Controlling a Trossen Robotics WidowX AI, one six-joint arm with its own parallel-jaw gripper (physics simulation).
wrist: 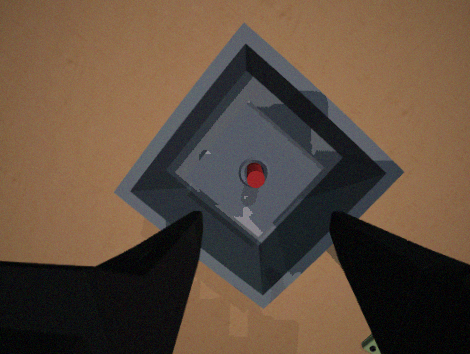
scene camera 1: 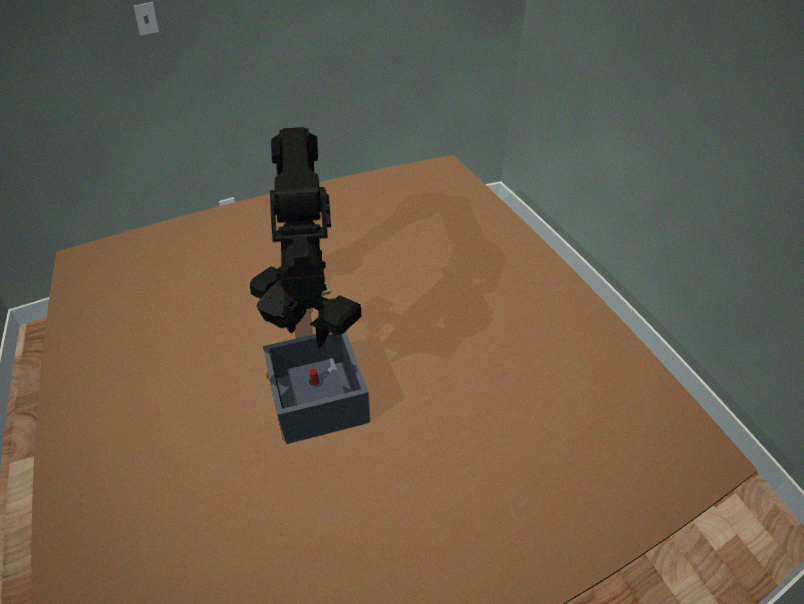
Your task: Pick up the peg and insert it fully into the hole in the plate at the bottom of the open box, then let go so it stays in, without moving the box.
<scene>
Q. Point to a dark grey box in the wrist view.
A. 357,172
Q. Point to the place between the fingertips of my gripper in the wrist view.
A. At 266,220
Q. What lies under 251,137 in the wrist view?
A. A light grey plate.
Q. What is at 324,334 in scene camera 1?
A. My gripper.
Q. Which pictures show the light grey plate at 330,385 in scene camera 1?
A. The wrist view and scene camera 1: all of them.
</scene>
